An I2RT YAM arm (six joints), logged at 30 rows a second.
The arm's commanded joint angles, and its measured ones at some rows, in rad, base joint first. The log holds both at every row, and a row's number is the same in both.
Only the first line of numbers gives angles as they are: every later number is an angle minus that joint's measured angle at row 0.
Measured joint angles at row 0: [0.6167, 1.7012, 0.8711, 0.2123, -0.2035, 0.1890]
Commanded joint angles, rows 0 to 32: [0.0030, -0.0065, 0.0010, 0.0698, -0.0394, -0.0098]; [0.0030, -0.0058, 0.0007, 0.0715, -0.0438, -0.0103]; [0.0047, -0.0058, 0.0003, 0.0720, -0.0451, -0.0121]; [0.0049, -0.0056, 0.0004, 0.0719, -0.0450, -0.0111]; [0.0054, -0.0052, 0.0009, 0.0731, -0.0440, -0.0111]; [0.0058, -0.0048, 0.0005, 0.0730, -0.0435, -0.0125]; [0.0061, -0.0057, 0.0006, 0.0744, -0.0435, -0.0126]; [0.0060, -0.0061, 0.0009, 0.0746, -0.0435, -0.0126]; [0.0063, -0.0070, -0.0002, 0.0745, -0.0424, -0.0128]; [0.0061, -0.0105, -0.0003, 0.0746, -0.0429, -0.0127]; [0.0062, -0.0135, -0.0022, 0.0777, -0.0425, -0.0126]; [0.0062, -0.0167, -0.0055, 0.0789, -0.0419, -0.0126]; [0.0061, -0.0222, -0.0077, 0.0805, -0.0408, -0.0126]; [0.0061, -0.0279, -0.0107, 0.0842, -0.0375, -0.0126]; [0.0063, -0.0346, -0.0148, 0.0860, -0.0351, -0.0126]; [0.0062, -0.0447, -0.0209, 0.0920, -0.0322, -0.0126]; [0.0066, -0.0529, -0.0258, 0.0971, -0.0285, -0.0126]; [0.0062, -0.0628, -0.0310, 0.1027, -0.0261, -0.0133]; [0.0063, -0.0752, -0.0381, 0.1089, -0.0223, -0.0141]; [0.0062, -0.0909, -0.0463, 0.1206, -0.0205, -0.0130]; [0.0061, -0.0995, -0.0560, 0.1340, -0.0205, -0.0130]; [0.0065, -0.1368, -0.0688, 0.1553, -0.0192, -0.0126]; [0.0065, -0.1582, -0.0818, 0.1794, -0.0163, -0.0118]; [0.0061, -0.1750, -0.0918, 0.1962, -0.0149, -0.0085]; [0.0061, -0.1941, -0.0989, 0.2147, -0.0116, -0.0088]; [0.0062, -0.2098, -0.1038, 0.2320, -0.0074, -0.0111]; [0.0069, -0.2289, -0.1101, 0.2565, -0.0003, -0.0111]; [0.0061, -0.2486, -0.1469, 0.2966, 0.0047, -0.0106]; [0.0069, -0.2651, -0.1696, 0.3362, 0.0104, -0.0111]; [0.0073, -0.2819, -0.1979, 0.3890, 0.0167, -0.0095]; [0.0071, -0.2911, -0.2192, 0.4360, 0.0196, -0.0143]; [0.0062, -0.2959, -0.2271, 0.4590, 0.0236, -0.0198]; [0.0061, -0.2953, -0.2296, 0.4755, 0.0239, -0.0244]
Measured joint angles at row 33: [0.0057, -0.2869, -0.2144, 0.3117, 0.0030, -0.0026]
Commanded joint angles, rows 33 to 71: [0.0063, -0.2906, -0.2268, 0.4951, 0.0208, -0.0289]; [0.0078, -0.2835, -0.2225, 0.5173, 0.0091, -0.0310]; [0.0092, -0.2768, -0.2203, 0.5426, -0.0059, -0.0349]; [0.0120, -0.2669, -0.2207, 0.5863, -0.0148, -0.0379]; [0.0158, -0.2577, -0.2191, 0.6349, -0.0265, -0.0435]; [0.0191, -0.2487, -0.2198, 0.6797, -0.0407, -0.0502]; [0.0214, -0.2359, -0.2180, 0.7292, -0.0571, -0.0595]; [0.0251, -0.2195, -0.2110, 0.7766, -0.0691, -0.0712]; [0.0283, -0.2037, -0.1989, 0.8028, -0.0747, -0.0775]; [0.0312, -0.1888, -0.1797, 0.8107, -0.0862, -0.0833]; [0.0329, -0.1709, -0.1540, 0.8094, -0.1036, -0.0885]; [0.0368, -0.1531, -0.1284, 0.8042, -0.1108, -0.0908]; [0.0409, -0.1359, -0.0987, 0.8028, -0.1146, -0.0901]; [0.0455, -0.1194, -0.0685, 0.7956, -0.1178, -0.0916]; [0.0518, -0.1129, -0.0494, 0.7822, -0.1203, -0.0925]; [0.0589, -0.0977, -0.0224, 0.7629, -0.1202, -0.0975]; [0.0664, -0.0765, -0.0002, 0.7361, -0.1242, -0.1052]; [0.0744, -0.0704, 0.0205, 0.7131, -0.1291, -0.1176]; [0.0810, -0.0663, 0.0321, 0.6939, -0.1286, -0.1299]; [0.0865, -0.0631, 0.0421, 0.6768, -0.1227, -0.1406]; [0.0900, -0.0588, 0.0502, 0.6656, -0.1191, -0.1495]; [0.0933, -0.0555, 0.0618, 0.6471, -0.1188, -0.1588]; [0.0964, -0.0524, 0.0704, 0.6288, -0.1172, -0.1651]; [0.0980, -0.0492, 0.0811, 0.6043, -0.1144, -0.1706]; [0.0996, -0.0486, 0.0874, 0.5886, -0.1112, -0.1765]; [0.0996, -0.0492, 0.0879, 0.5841, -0.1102, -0.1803]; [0.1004, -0.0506, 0.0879, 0.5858, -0.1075, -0.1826]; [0.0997, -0.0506, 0.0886, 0.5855, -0.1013, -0.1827]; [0.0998, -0.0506, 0.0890, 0.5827, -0.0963, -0.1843]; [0.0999, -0.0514, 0.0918, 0.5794, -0.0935, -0.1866]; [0.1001, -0.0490, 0.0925, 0.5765, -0.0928, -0.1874]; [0.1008, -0.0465, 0.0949, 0.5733, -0.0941, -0.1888]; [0.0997, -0.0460, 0.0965, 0.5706, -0.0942, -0.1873]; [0.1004, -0.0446, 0.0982, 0.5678, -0.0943, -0.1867]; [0.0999, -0.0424, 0.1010, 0.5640, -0.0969, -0.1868]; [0.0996, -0.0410, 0.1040, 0.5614, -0.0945, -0.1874]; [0.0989, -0.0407, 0.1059, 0.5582, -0.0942, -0.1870]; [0.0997, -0.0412, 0.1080, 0.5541, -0.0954, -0.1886]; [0.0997, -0.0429, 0.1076, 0.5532, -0.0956, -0.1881]
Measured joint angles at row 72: [0.0991, -0.0473, 0.0977, 0.5531, -0.1003, -0.1720]
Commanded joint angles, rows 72 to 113: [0.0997, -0.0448, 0.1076, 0.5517, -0.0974, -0.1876]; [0.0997, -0.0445, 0.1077, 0.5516, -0.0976, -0.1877]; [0.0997, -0.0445, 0.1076, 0.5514, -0.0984, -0.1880]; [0.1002, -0.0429, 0.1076, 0.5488, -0.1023, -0.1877]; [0.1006, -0.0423, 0.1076, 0.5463, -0.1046, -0.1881]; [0.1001, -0.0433, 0.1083, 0.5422, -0.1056, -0.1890]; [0.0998, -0.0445, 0.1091, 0.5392, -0.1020, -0.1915]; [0.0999, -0.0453, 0.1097, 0.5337, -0.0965, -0.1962]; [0.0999, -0.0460, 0.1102, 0.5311, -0.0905, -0.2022]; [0.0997, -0.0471, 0.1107, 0.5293, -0.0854, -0.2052]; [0.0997, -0.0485, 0.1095, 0.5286, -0.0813, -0.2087]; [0.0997, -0.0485, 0.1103, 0.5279, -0.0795, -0.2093]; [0.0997, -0.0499, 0.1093, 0.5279, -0.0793, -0.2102]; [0.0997, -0.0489, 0.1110, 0.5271, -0.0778, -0.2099]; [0.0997, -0.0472, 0.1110, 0.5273, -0.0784, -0.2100]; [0.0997, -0.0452, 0.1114, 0.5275, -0.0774, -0.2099]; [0.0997, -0.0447, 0.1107, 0.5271, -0.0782, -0.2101]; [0.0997, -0.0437, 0.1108, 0.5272, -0.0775, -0.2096]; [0.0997, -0.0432, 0.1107, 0.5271, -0.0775, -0.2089]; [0.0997, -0.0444, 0.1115, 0.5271, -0.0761, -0.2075]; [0.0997, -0.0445, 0.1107, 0.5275, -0.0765, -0.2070]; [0.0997, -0.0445, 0.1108, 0.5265, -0.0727, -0.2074]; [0.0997, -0.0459, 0.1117, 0.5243, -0.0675, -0.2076]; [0.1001, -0.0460, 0.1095, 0.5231, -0.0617, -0.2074]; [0.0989, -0.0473, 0.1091, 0.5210, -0.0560, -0.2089]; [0.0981, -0.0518, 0.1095, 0.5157, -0.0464, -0.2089]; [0.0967, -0.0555, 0.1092, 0.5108, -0.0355, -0.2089]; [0.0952, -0.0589, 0.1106, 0.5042, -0.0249, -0.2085]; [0.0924, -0.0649, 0.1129, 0.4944, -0.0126, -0.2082]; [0.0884, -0.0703, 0.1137, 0.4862, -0.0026, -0.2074]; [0.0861, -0.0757, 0.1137, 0.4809, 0.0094, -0.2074]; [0.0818, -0.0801, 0.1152, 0.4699, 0.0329, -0.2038]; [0.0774, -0.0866, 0.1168, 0.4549, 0.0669, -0.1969]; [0.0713, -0.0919, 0.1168, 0.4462, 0.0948, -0.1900]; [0.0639, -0.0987, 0.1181, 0.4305, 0.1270, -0.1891]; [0.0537, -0.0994, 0.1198, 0.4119, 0.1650, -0.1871]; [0.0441, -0.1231, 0.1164, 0.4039, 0.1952, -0.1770]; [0.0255, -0.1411, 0.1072, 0.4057, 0.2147, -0.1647]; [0.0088, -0.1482, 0.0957, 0.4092, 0.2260, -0.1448]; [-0.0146, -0.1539, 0.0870, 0.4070, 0.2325, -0.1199]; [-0.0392, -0.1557, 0.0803, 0.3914, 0.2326, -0.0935]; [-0.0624, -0.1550, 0.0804, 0.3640, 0.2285, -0.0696]
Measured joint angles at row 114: [-0.0214, -0.1518, 0.0900, 0.4135, 0.1713, -0.1461]
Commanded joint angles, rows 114 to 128: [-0.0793, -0.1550, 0.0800, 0.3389, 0.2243, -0.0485]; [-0.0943, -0.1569, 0.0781, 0.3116, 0.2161, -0.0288]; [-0.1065, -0.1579, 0.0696, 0.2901, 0.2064, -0.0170]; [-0.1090, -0.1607, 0.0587, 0.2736, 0.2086, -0.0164]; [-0.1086, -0.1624, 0.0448, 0.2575, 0.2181, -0.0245]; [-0.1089, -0.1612, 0.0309, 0.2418, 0.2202, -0.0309]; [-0.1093, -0.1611, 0.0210, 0.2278, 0.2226, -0.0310]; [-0.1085, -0.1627, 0.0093, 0.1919, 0.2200, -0.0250]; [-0.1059, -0.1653, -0.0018, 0.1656, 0.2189, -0.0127]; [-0.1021, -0.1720, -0.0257, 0.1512, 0.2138, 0.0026]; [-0.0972, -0.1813, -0.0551, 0.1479, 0.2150, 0.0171]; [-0.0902, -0.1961, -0.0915, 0.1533, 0.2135, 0.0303]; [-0.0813, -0.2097, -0.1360, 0.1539, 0.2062, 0.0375]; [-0.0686, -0.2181, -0.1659, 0.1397, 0.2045, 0.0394]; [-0.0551, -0.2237, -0.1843, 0.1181, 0.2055, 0.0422]
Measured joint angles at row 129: [-0.0782, -0.2056, -0.1354, 0.1682, 0.2125, 0.0069]
